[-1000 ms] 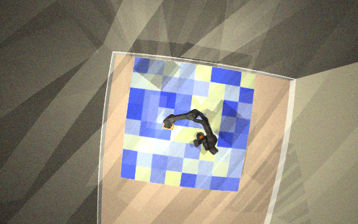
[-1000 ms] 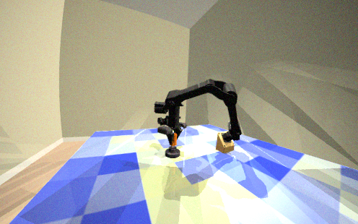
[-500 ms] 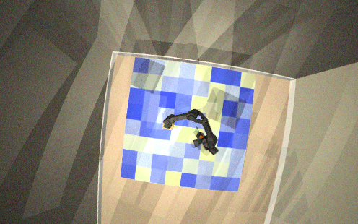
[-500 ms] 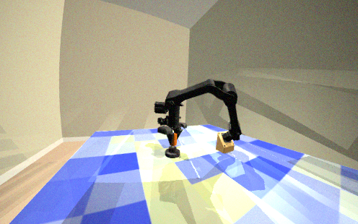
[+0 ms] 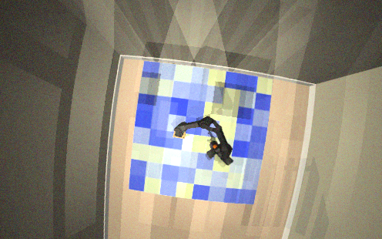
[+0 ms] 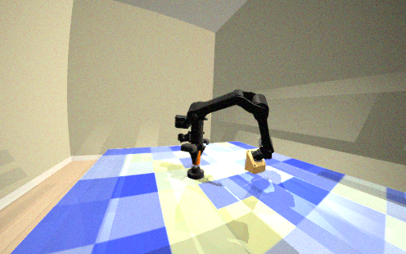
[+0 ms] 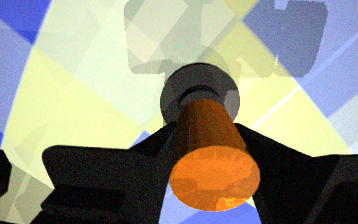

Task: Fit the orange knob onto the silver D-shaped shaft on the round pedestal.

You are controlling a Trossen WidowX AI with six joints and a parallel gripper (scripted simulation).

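My gripper tip is now 30 mm below the orange knob. Also, from my gripper tip: round dark pedestal 40 mm below.
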